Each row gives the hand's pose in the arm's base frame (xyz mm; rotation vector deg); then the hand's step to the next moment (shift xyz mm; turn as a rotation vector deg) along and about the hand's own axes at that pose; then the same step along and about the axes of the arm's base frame.
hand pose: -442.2 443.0 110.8 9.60 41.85 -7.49
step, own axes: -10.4 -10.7 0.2 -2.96 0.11 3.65
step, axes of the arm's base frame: -9.4 -9.9 6.0 0.21 -0.43 4.68
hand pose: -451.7 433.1 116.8 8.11 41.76 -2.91
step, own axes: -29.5 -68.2 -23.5 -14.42 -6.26 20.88
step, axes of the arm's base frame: -44.0 -64.1 -5.2 2.44 -9.30 24.31
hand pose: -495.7 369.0 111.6 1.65 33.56 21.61
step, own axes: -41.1 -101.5 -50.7 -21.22 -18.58 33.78
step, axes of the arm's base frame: -24.7 -113.2 -33.8 8.42 -22.16 37.08
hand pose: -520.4 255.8 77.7 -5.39 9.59 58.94
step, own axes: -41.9 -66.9 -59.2 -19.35 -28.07 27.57
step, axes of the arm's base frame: 30.7 -79.0 -50.6 16.92 -26.43 30.62
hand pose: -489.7 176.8 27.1 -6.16 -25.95 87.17
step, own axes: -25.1 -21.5 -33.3 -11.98 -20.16 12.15
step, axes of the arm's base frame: 32.2 -18.8 -28.5 14.81 -15.50 15.43
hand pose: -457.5 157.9 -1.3 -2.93 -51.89 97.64
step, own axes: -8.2 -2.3 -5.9 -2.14 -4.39 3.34
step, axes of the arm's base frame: 7.5 -3.6 -6.1 2.73 -3.35 4.04
